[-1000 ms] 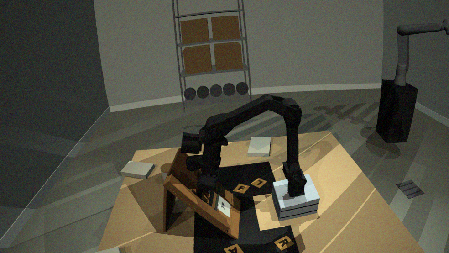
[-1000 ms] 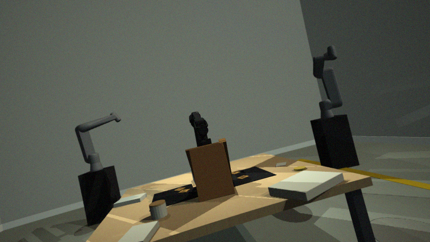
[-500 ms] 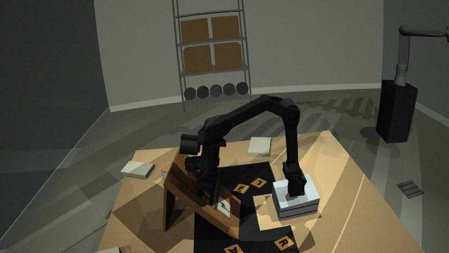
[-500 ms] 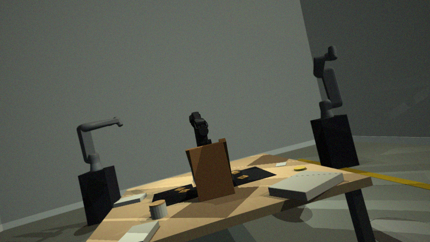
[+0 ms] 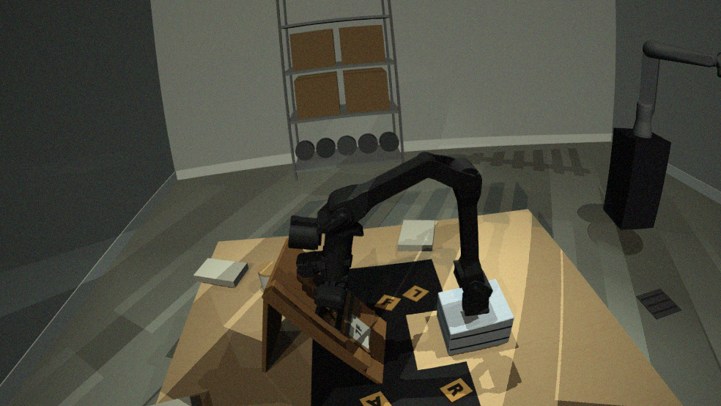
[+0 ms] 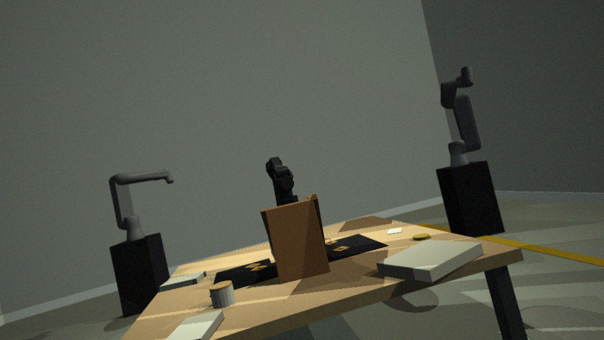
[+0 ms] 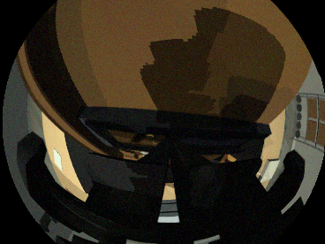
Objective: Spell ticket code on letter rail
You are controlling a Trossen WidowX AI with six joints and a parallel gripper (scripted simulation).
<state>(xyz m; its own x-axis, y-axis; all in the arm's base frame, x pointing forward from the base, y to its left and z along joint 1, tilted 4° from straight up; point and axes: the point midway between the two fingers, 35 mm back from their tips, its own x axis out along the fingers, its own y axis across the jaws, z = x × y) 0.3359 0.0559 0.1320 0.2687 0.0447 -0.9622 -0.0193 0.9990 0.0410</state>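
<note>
My gripper tip is now 8 cm above the white ticket and 5 cm past it. Round my gripper tip: card: 49 cm to the left, 24 cm behind, 16 cm below; yellow disc: 53 cm to the left, 15 cm below, 1 cm ahead.
</note>
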